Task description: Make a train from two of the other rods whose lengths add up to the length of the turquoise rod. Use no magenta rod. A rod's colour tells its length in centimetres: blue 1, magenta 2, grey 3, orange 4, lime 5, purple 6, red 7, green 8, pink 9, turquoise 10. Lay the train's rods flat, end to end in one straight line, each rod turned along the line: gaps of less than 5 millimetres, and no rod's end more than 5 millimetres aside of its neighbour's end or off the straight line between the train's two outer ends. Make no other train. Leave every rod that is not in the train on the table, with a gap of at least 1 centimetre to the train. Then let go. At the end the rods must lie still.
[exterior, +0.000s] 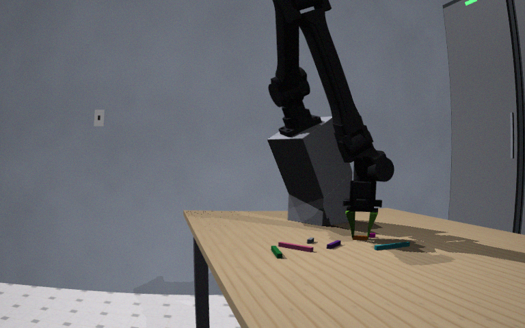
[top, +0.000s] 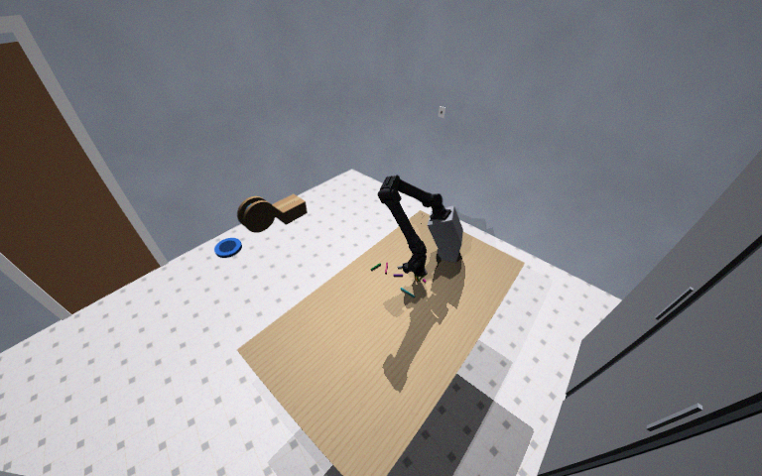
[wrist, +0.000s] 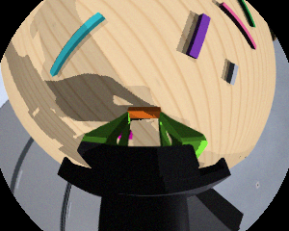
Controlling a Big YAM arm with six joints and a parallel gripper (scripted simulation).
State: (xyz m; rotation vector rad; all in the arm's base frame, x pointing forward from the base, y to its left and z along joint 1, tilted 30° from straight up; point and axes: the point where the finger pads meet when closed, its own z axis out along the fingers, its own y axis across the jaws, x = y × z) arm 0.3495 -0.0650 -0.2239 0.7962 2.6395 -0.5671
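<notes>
The orange rod is 10 mm ahead of my hand and 10 mm below it. Round my hand: purple rod (50 mm ahead, 110 mm to the right, 10 mm below); magenta rod (10 mm behind, 40 mm to the left, 10 mm below); turquoise rod (130 mm ahead, 10 mm to the left, 10 mm below).
</notes>
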